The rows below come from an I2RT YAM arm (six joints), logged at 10 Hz.
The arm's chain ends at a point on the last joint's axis. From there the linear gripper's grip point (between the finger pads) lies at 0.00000 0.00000 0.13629 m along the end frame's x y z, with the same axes.
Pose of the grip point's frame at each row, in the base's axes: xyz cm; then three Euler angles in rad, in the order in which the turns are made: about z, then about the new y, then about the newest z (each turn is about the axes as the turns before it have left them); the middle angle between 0 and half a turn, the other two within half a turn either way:
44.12, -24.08, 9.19, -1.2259, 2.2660, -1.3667
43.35, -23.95, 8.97, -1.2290, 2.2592, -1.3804
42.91, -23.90, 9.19, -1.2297, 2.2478, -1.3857
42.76, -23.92, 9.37, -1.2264, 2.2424, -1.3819
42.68, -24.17, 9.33, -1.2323, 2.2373, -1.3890
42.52, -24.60, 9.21, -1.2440, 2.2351, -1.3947
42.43, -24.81, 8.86, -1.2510, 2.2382, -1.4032
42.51, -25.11, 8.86, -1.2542, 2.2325, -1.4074
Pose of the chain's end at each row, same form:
40.58, -14.23, 17.92, -1.2259, 2.2660, -1.3667
39.82, -14.03, 17.63, -1.2290, 2.2592, -1.3804
39.36, -13.89, 17.73, -1.2297, 2.2478, -1.3857
39.16, -13.88, 17.85, -1.2264, 2.2424, -1.3819
39.12, -14.07, 17.76, -1.2323, 2.2373, -1.3890
39.08, -14.44, 17.61, -1.2440, 2.2351, -1.3947
39.06, -14.65, 17.30, -1.2510, 2.2382, -1.4032
39.16, -14.89, 17.23, -1.2542, 2.2325, -1.4074

